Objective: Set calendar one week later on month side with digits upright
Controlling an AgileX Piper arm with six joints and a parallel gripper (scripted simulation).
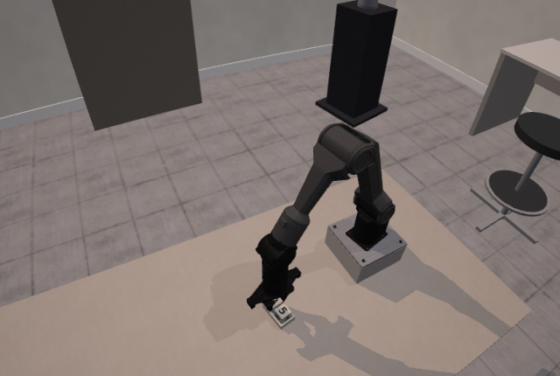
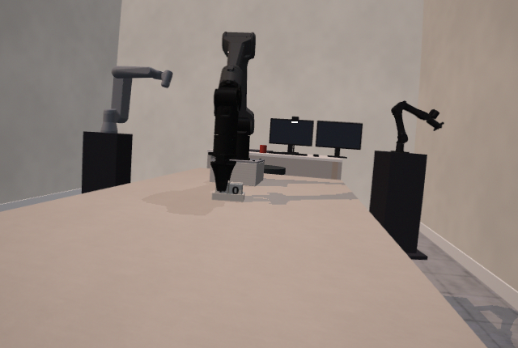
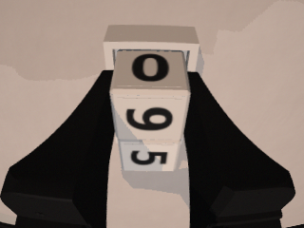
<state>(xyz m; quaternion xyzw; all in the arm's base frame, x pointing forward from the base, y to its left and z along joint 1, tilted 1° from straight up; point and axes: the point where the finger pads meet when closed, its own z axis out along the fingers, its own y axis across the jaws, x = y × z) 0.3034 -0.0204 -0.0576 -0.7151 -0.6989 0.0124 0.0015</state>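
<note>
Right now my hand is 2 cm to the right of the tray and 2 cm above it. Also, from my hand: white number cube right at my hand.
</note>
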